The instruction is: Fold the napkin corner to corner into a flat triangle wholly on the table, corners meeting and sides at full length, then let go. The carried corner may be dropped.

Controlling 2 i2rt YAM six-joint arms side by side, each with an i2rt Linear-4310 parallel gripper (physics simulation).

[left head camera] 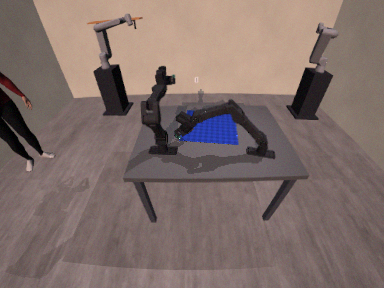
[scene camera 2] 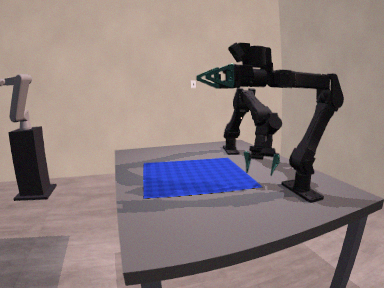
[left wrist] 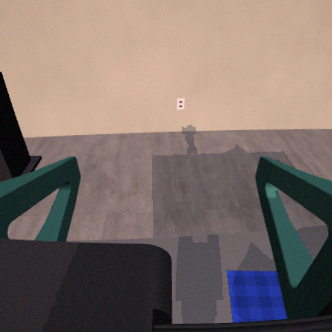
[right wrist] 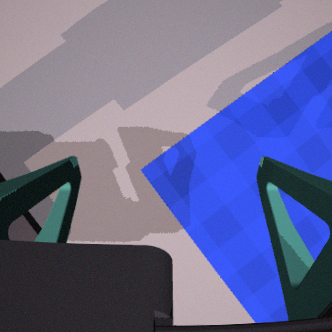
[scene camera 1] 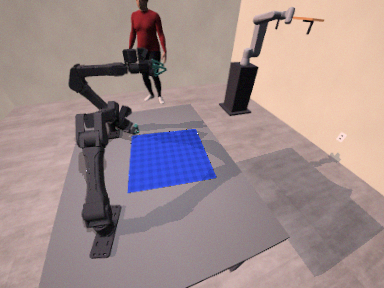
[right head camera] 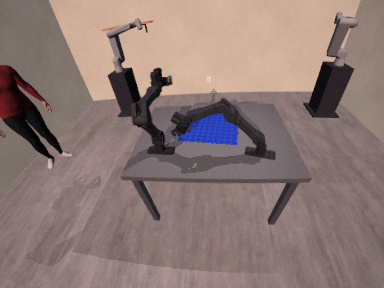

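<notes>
A blue checked napkin (left head camera: 215, 132) (right head camera: 215, 132) (scene camera 1: 170, 160) (scene camera 2: 195, 177) (right wrist: 225, 175) lies flat and unfolded on the table; part of it shows in the left wrist view (left wrist: 255, 295). My left gripper (left head camera: 174, 79) (right head camera: 170, 80) (scene camera 1: 161, 67) (scene camera 2: 198, 78) (left wrist: 167, 166) is open and empty, held level high above the table. My right gripper (left head camera: 178, 136) (right head camera: 175, 138) (scene camera 1: 136, 129) (scene camera 2: 260, 173) (right wrist: 168, 165) is open and empty, pointing down above the table by one napkin corner. In the right wrist view that corner shows between the fingertips, below them. My right arm hides part of the napkin in both head views.
The grey table (left head camera: 220, 170) (scene camera 1: 175, 250) (scene camera 2: 200, 235) carries both arm bases. My arms cross over its left part in the head views. Beyond it stand two grey arms on black pedestals (left head camera: 112, 90) (left head camera: 310, 92). A person in red (right head camera: 17, 92) (scene camera 1: 146, 30) stands off to one side.
</notes>
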